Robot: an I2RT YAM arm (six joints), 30 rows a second.
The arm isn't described. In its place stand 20 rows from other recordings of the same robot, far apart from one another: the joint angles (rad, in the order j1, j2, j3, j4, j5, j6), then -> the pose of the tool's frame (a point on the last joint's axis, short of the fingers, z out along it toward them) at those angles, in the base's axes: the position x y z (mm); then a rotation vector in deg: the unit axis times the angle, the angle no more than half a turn.
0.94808, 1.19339, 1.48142, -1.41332, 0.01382, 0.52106 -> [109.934 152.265 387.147 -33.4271 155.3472 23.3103]
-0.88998, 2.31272, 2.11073, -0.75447, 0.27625, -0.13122 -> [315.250 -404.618 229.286 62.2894 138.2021 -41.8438]
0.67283, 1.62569, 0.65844, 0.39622, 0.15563, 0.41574 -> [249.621 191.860 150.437 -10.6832 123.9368 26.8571]
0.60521, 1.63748, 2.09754, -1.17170, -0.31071, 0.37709 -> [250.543 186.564 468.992 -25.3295 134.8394 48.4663]
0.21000, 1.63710, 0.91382, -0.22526, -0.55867, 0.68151 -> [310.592 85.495 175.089 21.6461 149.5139 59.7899]
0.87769, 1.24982, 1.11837, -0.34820, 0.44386, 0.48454 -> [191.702 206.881 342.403 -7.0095 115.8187 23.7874]
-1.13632, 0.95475, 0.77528, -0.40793, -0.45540, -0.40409 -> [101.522 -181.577 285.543 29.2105 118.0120 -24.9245]
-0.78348, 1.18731, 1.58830, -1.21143, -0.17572, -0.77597 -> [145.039 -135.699 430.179 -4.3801 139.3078 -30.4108]
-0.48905, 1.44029, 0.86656, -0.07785, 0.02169, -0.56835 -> [274.287 -146.842 226.211 -4.4982 131.1591 -33.9934]
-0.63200, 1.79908, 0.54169, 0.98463, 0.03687, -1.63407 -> [255.706 -188.849 126.566 -58.3769 110.2276 -86.6717]
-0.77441, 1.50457, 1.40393, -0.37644, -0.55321, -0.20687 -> [259.670 -227.858 364.115 12.7051 112.3204 -4.0615]
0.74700, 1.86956, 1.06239, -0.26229, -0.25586, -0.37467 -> [259.922 252.970 135.232 -85.2811 126.3395 26.4783]
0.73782, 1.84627, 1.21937, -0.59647, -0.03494, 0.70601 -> [267.560 244.920 169.382 -3.1308 165.0092 21.3024]
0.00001, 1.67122, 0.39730, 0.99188, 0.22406, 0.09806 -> [279.928 -7.907 129.186 14.0771 104.9349 -7.9691]
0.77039, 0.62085, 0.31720, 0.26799, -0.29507, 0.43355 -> [111.193 122.331 247.224 -30.3940 94.6053 65.7957]
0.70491, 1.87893, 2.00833, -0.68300, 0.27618, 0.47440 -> [331.794 269.518 399.267 -4.6244 121.8665 23.6512]
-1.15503, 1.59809, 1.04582, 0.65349, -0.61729, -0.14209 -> [168.194 -329.937 310.362 14.4680 85.6964 -33.9629]
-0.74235, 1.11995, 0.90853, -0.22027, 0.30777, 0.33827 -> [180.709 -180.419 313.216 69.2548 93.1507 -32.3939]
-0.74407, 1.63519, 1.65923, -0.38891, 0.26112, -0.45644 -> [274.622 -265.304 404.148 27.5116 115.4304 -58.7661]
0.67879, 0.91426, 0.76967, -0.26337, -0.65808, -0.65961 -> [144.898 144.858 306.159 -86.6222 70.1701 37.8245]
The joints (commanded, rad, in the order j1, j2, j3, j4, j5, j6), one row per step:
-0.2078 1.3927 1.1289 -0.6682 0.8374 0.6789
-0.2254 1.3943 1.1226 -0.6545 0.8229 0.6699
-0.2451 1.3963 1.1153 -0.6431 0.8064 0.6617
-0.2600 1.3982 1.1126 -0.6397 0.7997 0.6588
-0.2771 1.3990 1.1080 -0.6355 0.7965 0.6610
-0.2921 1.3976 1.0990 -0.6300 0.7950 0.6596
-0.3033 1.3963 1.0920 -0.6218 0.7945 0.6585
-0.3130 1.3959 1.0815 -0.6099 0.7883 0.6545
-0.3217 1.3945 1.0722 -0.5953 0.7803 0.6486
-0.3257 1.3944 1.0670 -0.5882 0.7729 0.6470
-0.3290 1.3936 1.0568 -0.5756 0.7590 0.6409
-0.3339 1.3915 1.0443 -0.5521 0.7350 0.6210
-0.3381 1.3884 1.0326 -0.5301 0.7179 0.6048
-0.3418 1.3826 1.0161 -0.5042 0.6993 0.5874
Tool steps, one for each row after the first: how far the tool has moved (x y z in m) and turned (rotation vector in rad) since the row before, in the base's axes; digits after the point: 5 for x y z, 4 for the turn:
-0.00043 -0.00467 -0.00188 0.0080 -0.0009 -0.0041
-0.00088 -0.00515 -0.00247 0.0104 0.0015 -0.0053
-0.00095 -0.00398 -0.00128 0.0048 0.0021 -0.0093
-0.00160 -0.00455 -0.00146 0.0033 -0.0013 -0.0164
-0.00215 -0.00380 -0.00213 0.0015 0.0028 -0.0133
-0.00142 -0.00290 -0.00136 -0.0006 -0.0016 -0.0103
-0.00107 -0.00240 -0.00258 0.0034 0.0000 -0.0037
-0.00079 -0.00214 -0.00181 0.0029 -0.0036 -0.0005
-0.00027 -0.00092 -0.00131 0.0046 -0.0025 0.0014
-0.00023 -0.00054 -0.00248 0.0082 -0.0017 0.0087
0.00018 -0.00088 -0.00236 0.0095 -0.0028 0.0214
-0.00010 -0.00076 -0.00177 0.0045 -0.0044 0.0160
-0.00062 -0.00037 -0.00231 0.0043 -0.0056 0.0183

